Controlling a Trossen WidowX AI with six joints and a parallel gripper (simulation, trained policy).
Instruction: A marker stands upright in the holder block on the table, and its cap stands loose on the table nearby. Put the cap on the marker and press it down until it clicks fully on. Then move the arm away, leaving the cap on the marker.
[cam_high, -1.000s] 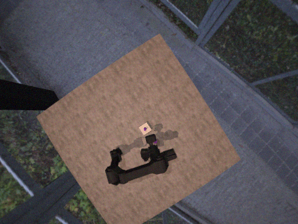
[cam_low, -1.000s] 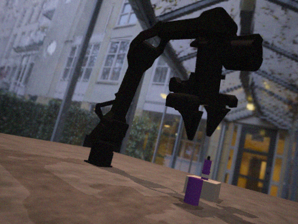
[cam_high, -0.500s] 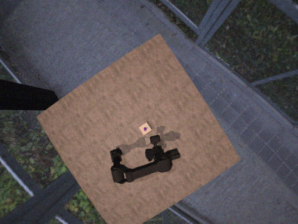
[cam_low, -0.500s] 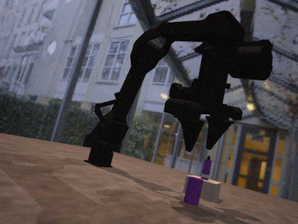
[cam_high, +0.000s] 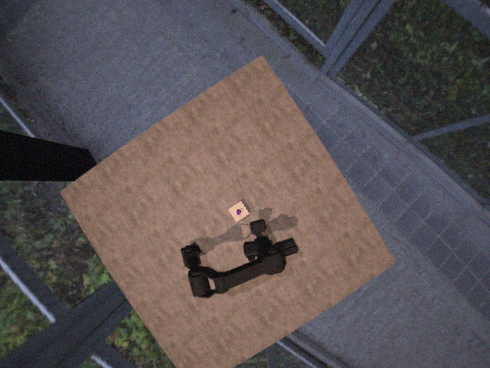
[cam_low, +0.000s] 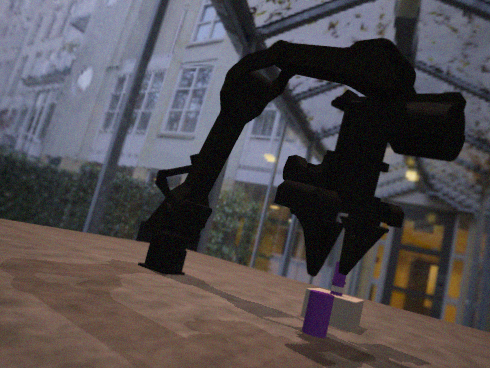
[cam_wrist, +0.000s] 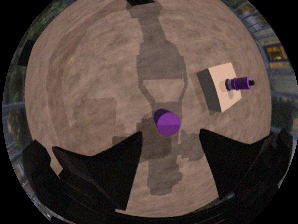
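Right now my gripper tip is 5 cm above the purple cap. From my gripper tip the other things lie so: pale holder block 13 cm to the left, 5 cm below, 1 cm behind; then purple marker 13 cm to the left, 1 cm behind.
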